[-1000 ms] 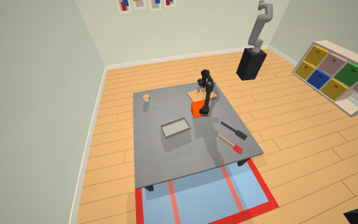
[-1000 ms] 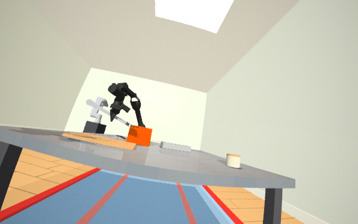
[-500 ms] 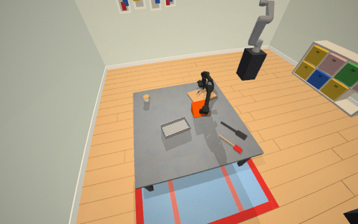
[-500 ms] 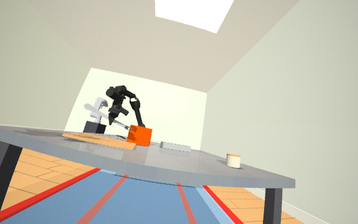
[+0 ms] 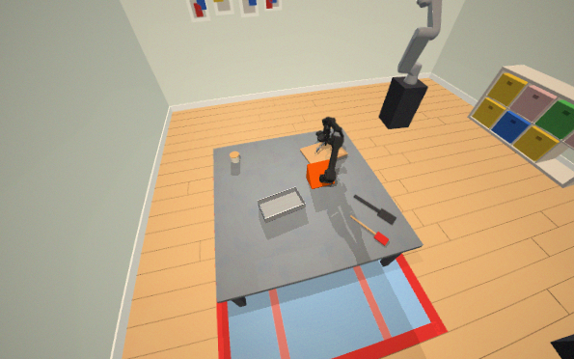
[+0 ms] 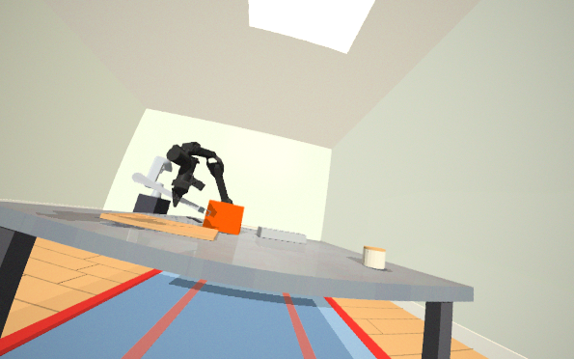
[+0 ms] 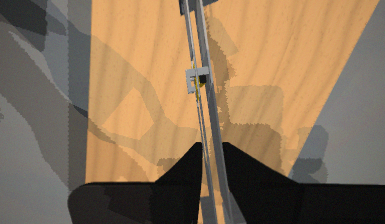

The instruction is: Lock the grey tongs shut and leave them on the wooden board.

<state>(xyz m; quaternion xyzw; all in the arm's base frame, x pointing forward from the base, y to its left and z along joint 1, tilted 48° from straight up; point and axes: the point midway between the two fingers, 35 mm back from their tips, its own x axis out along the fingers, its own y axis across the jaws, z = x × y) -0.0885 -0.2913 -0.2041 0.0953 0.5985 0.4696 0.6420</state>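
Right now the yellow slider is 40 mm ahead of my gripper tip, 30 mm to the left of it and 30 mm above it. The rest, counted from my gripper tip: roasting tin: 520 mm to the left, 450 mm ahead, 50 mm below; then wooden board: 70 mm below; then black spatula: 650 mm to the left, 220 mm behind, 80 mm below.
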